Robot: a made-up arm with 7 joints. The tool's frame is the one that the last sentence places.
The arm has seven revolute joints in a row. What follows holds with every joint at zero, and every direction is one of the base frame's. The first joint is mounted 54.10 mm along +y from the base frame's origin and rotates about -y. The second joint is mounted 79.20 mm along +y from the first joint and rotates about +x. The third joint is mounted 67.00 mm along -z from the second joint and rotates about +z. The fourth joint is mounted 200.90 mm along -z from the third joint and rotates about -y. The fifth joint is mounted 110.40 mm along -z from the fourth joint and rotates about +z. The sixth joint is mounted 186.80 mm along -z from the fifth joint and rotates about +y. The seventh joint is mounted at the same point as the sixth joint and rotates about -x. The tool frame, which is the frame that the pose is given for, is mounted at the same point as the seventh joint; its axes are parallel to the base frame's.
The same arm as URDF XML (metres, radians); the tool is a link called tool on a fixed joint. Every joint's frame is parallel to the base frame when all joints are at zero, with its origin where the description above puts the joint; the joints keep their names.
<robot name="arm">
<joint name="tool_joint" type="fixed"><parent link="link7"/><child link="tool"/><origin xyz="0 0 0"/></joint>
<joint name="joint 7" type="continuous"><parent link="link6"/><child link="link7"/><origin xyz="0 0 0"/><axis xyz="-1 0 0"/></joint>
<joint name="joint 6" type="continuous"><parent link="link5"/><child link="link6"/><origin xyz="0 0 -0.1868"/><axis xyz="0 1 0"/></joint>
<joint name="joint 5" type="continuous"><parent link="link4"/><child link="link5"/><origin xyz="0 0 -0.1104"/><axis xyz="0 0 1"/></joint>
<joint name="joint 4" type="continuous"><parent link="link3"/><child link="link4"/><origin xyz="0 0 -0.2009"/><axis xyz="0 -1 0"/></joint>
<joint name="joint 3" type="continuous"><parent link="link2"/><child link="link3"/><origin xyz="0 0 -0.067"/><axis xyz="0 0 1"/></joint>
<joint name="joint 2" type="continuous"><parent link="link1"/><child link="link2"/><origin xyz="0 0.0792 0"/><axis xyz="1 0 0"/></joint>
<joint name="joint 1" type="continuous"><parent link="base"/><child link="link1"/><origin xyz="0 0.0541 0"/><axis xyz="0 -1 0"/></joint>
<link name="base"/>
<link name="link1"/>
<link name="link2"/>
<link name="link3"/>
<link name="link4"/>
<link name="link5"/>
<link name="link6"/>
<link name="link7"/>
<link name="tool"/>
</robot>

